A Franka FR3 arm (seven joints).
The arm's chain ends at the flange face. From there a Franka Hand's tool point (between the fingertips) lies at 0.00 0.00 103.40 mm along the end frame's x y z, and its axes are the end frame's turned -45 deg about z.
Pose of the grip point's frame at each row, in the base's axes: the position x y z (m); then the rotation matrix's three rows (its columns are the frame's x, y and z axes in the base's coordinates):
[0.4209, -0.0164, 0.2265], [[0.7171, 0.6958, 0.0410], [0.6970, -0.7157, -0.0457], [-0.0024, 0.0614, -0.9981]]
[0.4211, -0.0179, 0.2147], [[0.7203, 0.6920, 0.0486], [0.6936, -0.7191, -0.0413], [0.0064, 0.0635, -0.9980]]
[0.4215, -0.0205, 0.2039], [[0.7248, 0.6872, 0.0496], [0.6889, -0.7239, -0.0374], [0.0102, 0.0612, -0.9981]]
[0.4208, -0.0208, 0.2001], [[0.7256, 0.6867, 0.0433], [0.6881, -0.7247, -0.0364], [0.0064, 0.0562, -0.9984]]
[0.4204, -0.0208, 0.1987], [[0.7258, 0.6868, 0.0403], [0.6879, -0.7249, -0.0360], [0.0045, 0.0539, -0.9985]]
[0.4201, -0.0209, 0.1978], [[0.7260, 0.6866, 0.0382], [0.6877, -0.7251, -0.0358], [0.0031, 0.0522, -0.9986]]
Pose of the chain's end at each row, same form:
[0.4167, -0.0117, 0.3297], [[0.9991, -0.0151, 0.0410], [-0.0132, -0.9989, -0.0457], [0.0417, 0.0451, -0.9981]]
[0.4161, -0.0136, 0.3179], [[0.9986, -0.0200, 0.0486], [-0.0180, -0.9989, -0.0413], [0.0494, 0.0404, -0.9980]]
[0.4164, -0.0166, 0.3071], [[0.9984, -0.0266, 0.0496], [-0.0247, -0.9990, -0.0374], [0.0505, 0.0361, -0.9981]]
[0.4163, -0.0170, 0.3033], [[0.9986, -0.0275, 0.0433], [-0.0259, -0.9990, -0.0364], [0.0443, 0.0352, -0.9984]]
[0.4162, -0.0171, 0.3019], [[0.9989, -0.0276, 0.0403], [-0.0262, -0.9990, -0.0360], [0.0413, 0.0349, -0.9985]]
[0.4162, -0.0172, 0.3011], [[0.9989, -0.0279, 0.0382], [-0.0264, -0.9990, -0.0358], [0.0391, 0.0347, -0.9986]]

